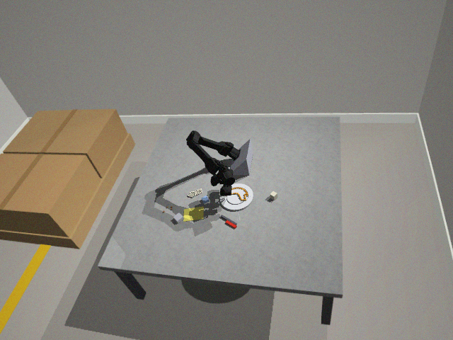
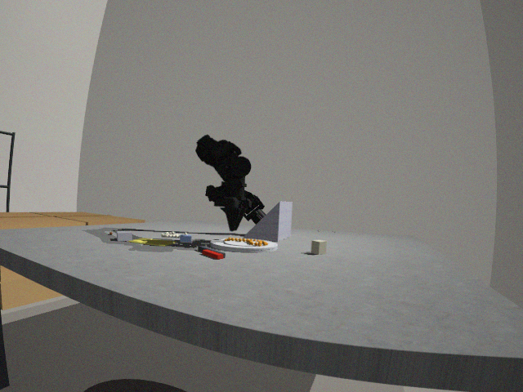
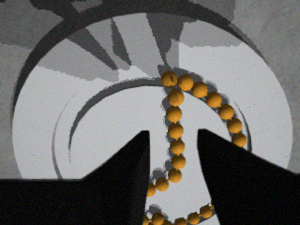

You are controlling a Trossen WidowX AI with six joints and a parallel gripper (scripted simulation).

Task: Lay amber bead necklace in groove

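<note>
Now: the round bead board 10 mm ahead of my gripper tip, 40 mm to the left of it and 30 mm below it. The rest, counted from my gripper tip: blue cube: 50 mm ahead, 150 mm to the right, 40 mm below; yellow sheet: 150 mm ahead, 190 mm to the right, 40 mm below; red-handled tool: 190 mm ahead, 40 mm to the left, 40 mm below.
</note>
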